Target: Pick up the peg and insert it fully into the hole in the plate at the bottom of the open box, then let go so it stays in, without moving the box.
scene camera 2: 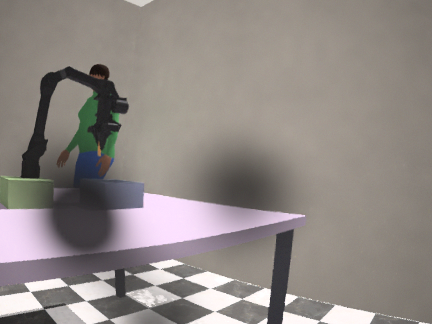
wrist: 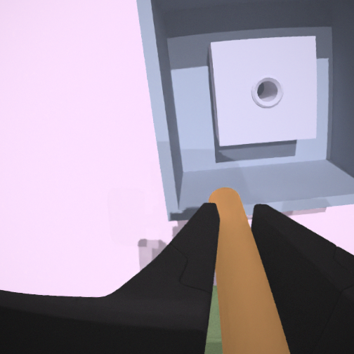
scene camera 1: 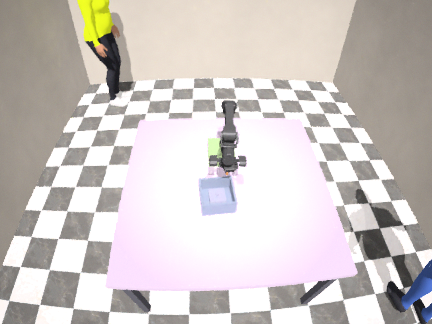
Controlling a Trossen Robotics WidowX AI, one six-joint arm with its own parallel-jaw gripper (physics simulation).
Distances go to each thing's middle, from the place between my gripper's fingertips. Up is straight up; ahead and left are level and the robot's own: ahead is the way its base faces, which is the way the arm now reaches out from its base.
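Labels:
Blue-grey box (scene camera 2: pixel 107 194): 30 mm ahead of my hand, 50 mm to the right of it, 170 mm below it. Pale plate (wrist: pixel 286 109): 180 mm below my hand, 50 mm to the right of it, 30 mm ahead of it.

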